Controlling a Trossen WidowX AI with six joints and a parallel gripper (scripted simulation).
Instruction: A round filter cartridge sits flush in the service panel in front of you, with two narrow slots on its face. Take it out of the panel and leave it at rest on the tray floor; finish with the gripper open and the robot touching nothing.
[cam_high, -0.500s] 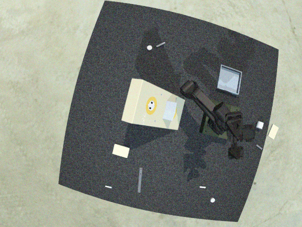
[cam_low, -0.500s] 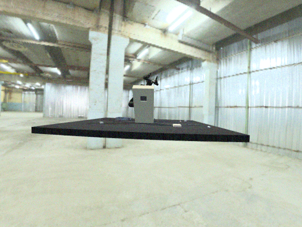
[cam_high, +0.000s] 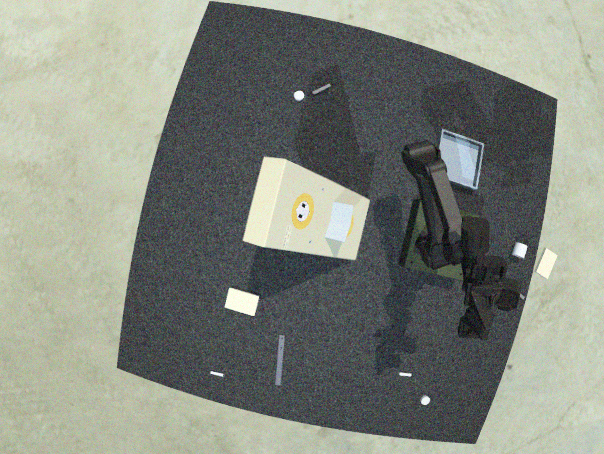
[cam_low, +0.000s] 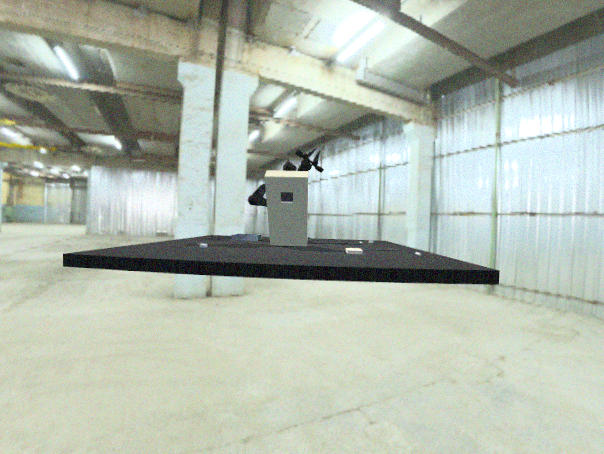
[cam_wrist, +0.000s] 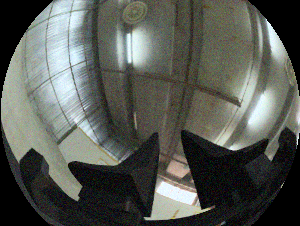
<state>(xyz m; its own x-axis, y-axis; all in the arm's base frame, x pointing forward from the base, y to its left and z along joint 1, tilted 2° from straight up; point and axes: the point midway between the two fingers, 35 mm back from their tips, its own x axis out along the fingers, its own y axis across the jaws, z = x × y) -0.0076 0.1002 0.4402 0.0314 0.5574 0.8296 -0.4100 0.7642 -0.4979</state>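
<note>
The white round filter cartridge lies 37 cm ahead of my gripper tip, 29 cm below it and 9 cm to the right of it. Round my gripper tip: cream service panel: 37 cm below, 33 cm ahead, 9 cm to the right; then grey tray: 53 cm below, 42 cm to the right, 3 cm behind.
</note>
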